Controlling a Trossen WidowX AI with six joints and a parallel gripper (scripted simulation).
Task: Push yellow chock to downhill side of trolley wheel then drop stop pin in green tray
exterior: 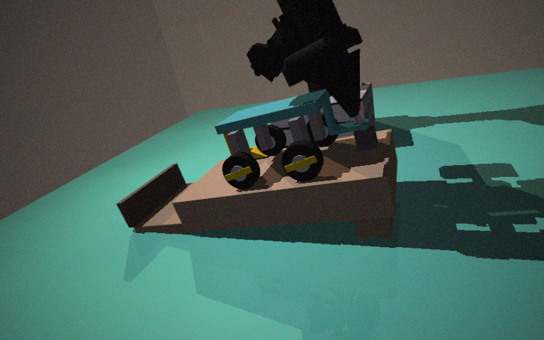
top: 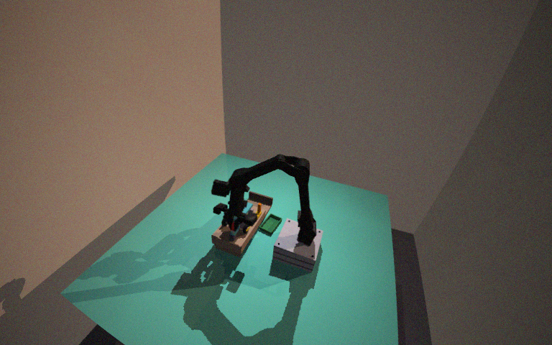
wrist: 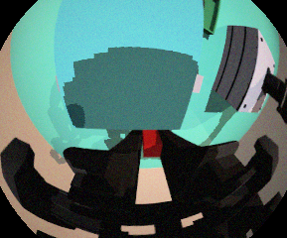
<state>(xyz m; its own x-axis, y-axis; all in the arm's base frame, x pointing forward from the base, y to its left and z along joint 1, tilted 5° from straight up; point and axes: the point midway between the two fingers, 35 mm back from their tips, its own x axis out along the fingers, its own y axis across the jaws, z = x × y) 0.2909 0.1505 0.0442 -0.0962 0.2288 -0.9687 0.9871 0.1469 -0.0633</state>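
The yellow chock is 190 mm to the right of my gripper tip, 50 mm below it and 10 mm behind it. From my gripper tip the other things lie so: brown ramp 100 mm to the right, 80 mm below, 40 mm ahead; red-headed stop pin right at my gripper tip; blue trolley 90 mm to the right, 30 mm ahead, 20 mm below.
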